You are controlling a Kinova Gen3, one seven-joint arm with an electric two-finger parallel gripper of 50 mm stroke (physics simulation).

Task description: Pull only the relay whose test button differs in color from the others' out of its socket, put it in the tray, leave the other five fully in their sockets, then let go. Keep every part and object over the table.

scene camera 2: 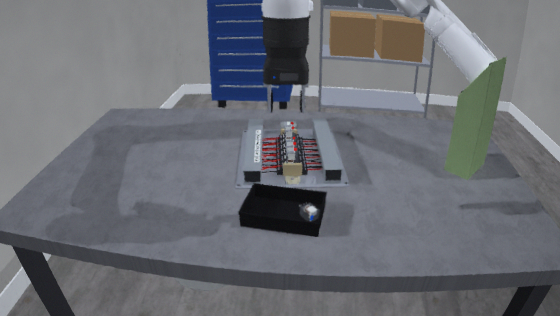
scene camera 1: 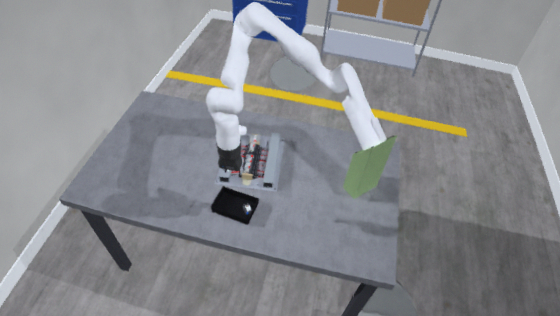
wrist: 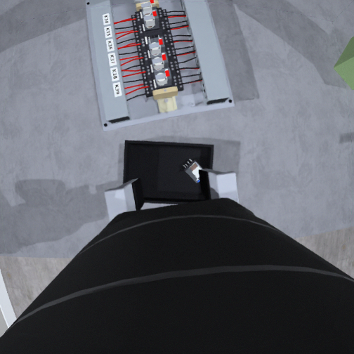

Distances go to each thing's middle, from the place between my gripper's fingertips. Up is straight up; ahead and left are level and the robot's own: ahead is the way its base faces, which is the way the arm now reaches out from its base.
Right now my hand is 27 cm to the left of the grey panel plate [scene camera 2: 270, 178], 24 cm above it and 1 cm past it.
